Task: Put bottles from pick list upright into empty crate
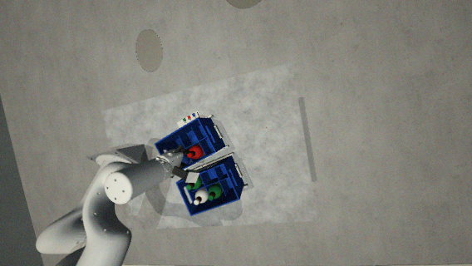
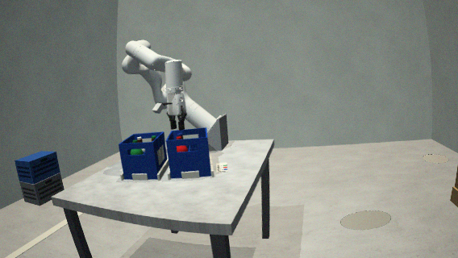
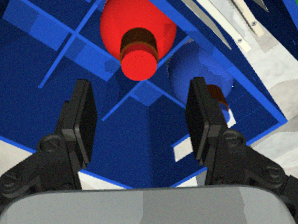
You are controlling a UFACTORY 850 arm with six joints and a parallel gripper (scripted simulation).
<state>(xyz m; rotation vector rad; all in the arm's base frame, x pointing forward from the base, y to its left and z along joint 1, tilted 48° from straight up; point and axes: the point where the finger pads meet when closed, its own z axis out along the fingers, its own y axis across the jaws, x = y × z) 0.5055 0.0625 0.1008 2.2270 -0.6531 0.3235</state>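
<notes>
My gripper is now 16 cm to the left of the green-label bottle, 13 cm above it and 5 cm past it. Round my hand: red-label bottle 13 cm below; then white-label bottle 24 cm to the right, 13 cm below, 2 cm behind; then blue-label bottle 13 cm below, 9 cm behind, 3 cm to the right.
</notes>
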